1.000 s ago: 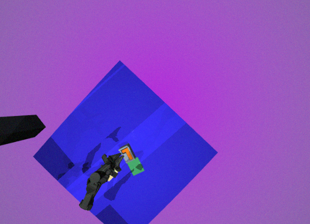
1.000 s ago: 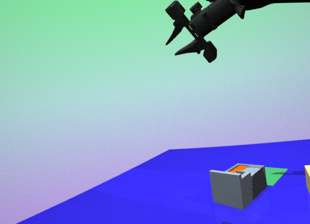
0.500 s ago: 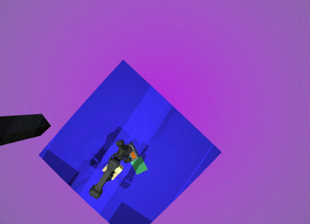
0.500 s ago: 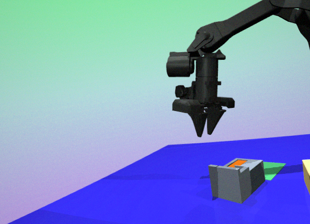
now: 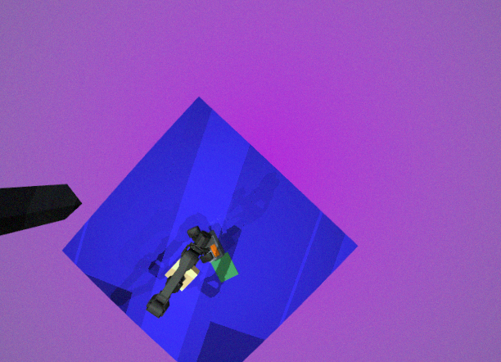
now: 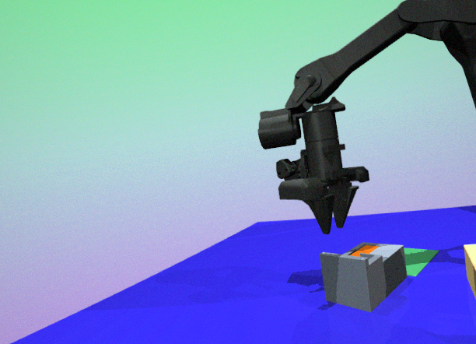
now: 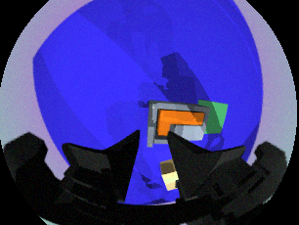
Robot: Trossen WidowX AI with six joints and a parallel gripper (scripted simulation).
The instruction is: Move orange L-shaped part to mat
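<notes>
The orange L-shaped part lies 3 cm behind my gripper tip, 5 cm to the right of it and 8 cm below it. The rest, counted from my gripper tip: green mat (6 cm behind, 21 cm to the right, 15 cm below).
</notes>
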